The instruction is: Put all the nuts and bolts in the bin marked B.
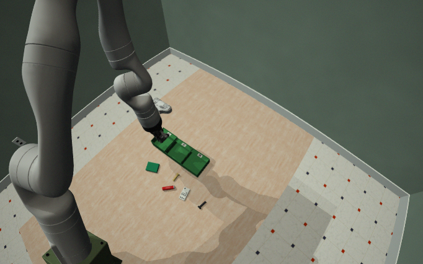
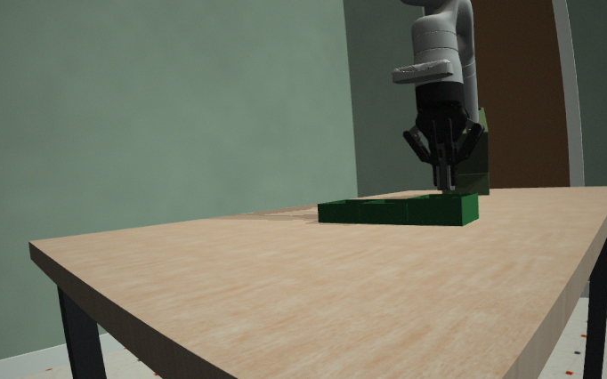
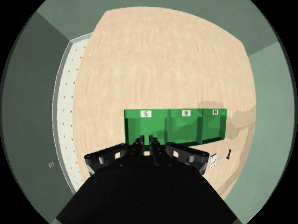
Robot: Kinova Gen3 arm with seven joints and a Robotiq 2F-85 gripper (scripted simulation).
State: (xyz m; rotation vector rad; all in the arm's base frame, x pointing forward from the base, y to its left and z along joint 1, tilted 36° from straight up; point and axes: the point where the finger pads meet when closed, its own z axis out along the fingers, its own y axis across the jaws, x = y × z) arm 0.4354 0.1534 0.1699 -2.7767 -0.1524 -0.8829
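My gripper is now 6 cm past the black bolt, 30 cm to the left of it and 6 cm above it. Also, from my hand: brass bolt 5 cm behind, 15 cm to the right, 6 cm below; then flat green block 10 cm behind, 5 cm to the right, 6 cm below; then green bin 3 cm ahead, 8 cm to the right, 5 cm below.
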